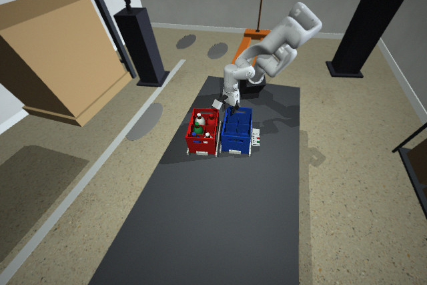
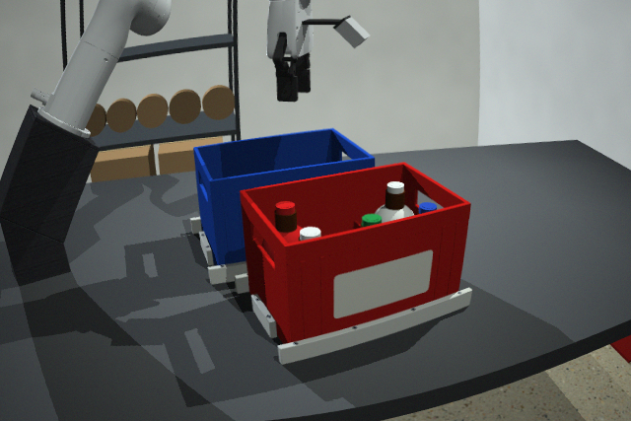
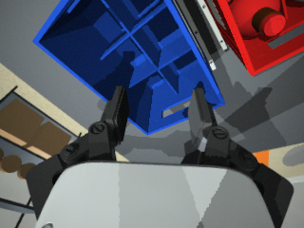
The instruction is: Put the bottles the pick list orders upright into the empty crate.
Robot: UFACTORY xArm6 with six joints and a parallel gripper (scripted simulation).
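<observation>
My gripper is now 22 cm to the left of the green-capped bottle, 21 cm above it and 3 cm short of it. From my hand the other things lie so: red-capped bottle (21 cm below, 14 cm to the right, 6 cm behind); white-capped bottle (21 cm below, 13 cm to the right, 11 cm ahead); blue crate (21 cm below, 5 cm to the left, 2 cm behind).
</observation>
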